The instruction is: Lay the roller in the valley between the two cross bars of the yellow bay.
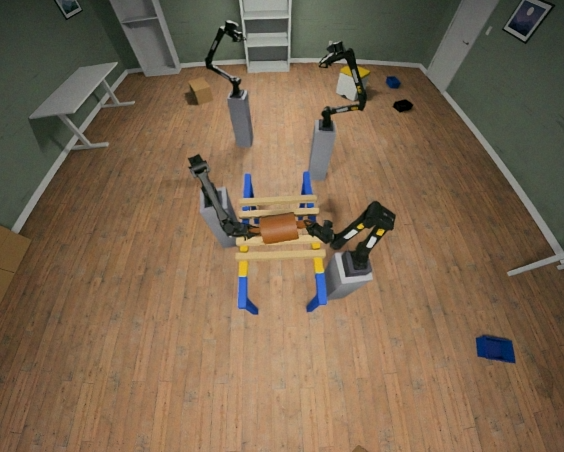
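An orange-brown roller [279, 228] is held level between two arms, over the middle of the frame. The gripper of the near left arm [254, 231] is at its left handle, and the gripper of the near right arm [306, 224] is at its right handle; both look closed around the handles. The yellow bay [243, 268] has two wooden cross bars, a front bar [280, 255] and a rear bar [305, 240], partly behind the roller. Two more wooden bars [278, 200] [255, 214] lie farther back. The far left gripper [240, 37] and far right gripper [324, 62] are raised away from the frame.
Blue frame legs [243, 292] [320, 289] stand at the front. Grey pedestals [217, 220] [340, 282] [241, 120] [322, 150] carry the arms. A blue bin [495, 349] is at the lower right, and a cardboard box [201, 91] is at the back left.
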